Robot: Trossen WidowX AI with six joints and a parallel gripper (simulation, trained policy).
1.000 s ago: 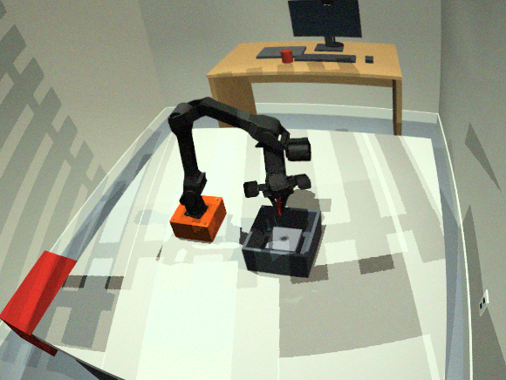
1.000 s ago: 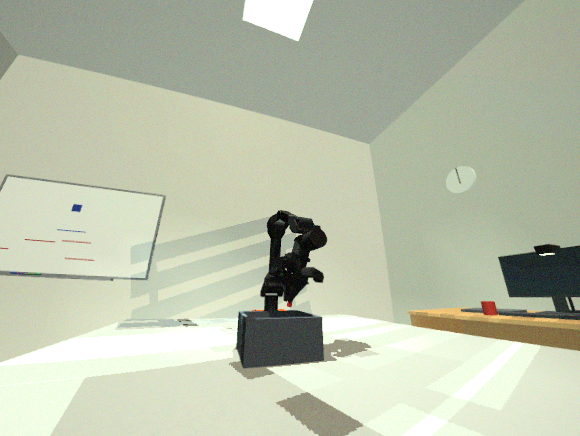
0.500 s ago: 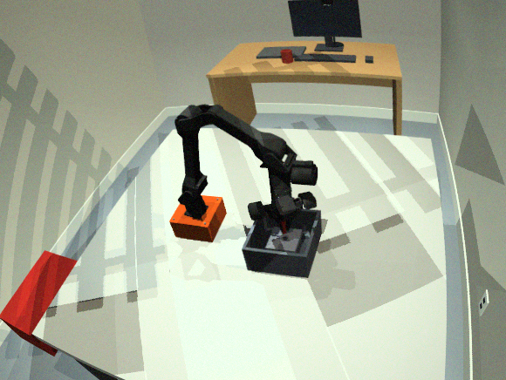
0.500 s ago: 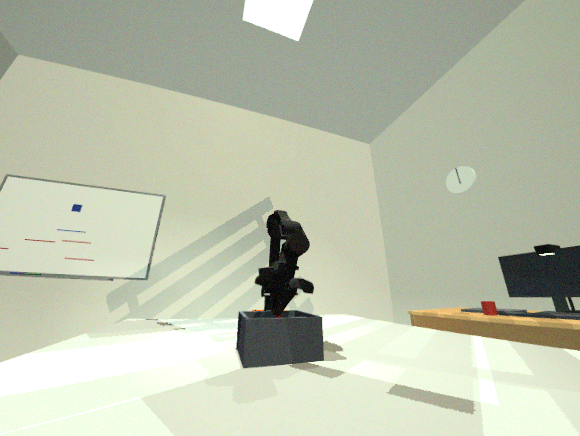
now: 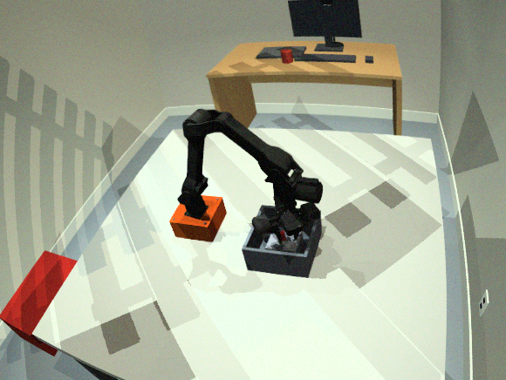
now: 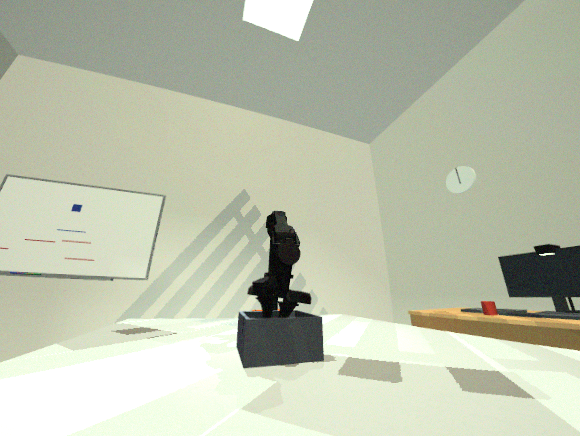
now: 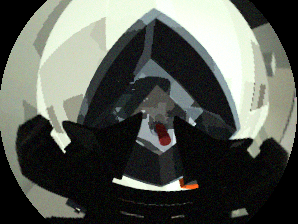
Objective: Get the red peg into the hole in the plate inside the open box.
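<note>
Right now my gripper tip is 2 cm past the red peg, 1 cm to the right of it and 2 cm above it. From my gripper tip the other things lie so: grey box (2 cm behind, 1 cm to the left, 4 cm below); plate (2 cm behind, 1 cm to the left, 2 cm below).
</note>
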